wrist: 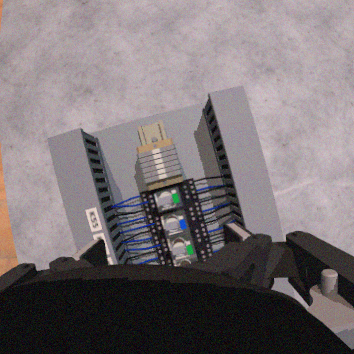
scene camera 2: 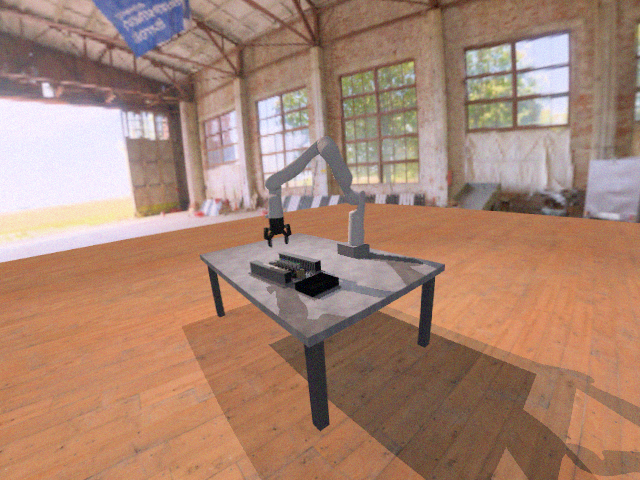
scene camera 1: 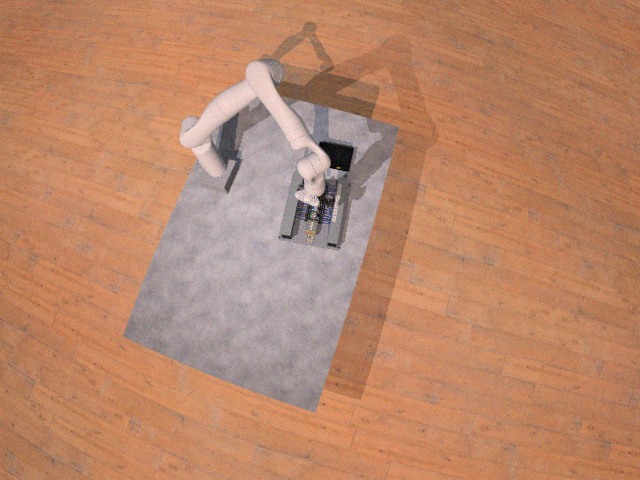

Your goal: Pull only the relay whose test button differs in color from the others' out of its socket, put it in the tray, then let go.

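Seen in the pictures: gripper, between the fingertips: point(wrist: 164, 245) point(scene camera 2: 278, 245); arm's base, origin of its link: point(scene camera 2: 355, 244) point(scene camera 1: 217, 168).
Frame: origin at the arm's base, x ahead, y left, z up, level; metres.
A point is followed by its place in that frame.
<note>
In the wrist view, the relay with the blue test button point(wrist: 173, 225) @[x 0.487, y -0.059, z 0.008 m] sits in its socket, second from the terminal-block end of the row. Green-button relays point(wrist: 166, 199) @[x 0.491, y -0.089, z 0.007 m] point(wrist: 180, 247) @[x 0.483, y -0.033, z 0.008 m] are seated on either side of it. Another relay is partly cut off by the gripper body. My gripper point(scene camera 2: 278, 243) @[x 0.493, y -0.065, z 0.085 m] point(wrist: 164, 245) @[x 0.493, y -0.065, z 0.085 m] is open and empty, pointing down and well above the relay panel. In the first scene view the arm hides most of the gripper and part of the relay row. The black tray point(scene camera 1: 334, 144) @[x 0.470, y 0.287, z -0.026 m] point(scene camera 2: 325, 289) @[x 0.486, y 0.290, z -0.052 m] stands at the panel's end away from the terminal blocks.
Grey wire ducts point(wrist: 70, 180) @[x 0.596, y -0.124, z 0.002 m] point(wrist: 250, 165) @[x 0.391, y -0.113, z 0.002 m] rise along both sides of the relay row, with blue and black wires between. Beige-ended terminal blocks point(wrist: 160, 162) @[x 0.492, y -0.131, z -0.014 m] stand at one row end. The panel lies on the grey table point(scene camera 1: 232, 284) @[x 0.250, y -0.463, z -0.060 m], with the arm's base point(scene camera 2: 353, 250) @[x 0.072, y 0.054, z -0.015 m] off to one side.
</note>
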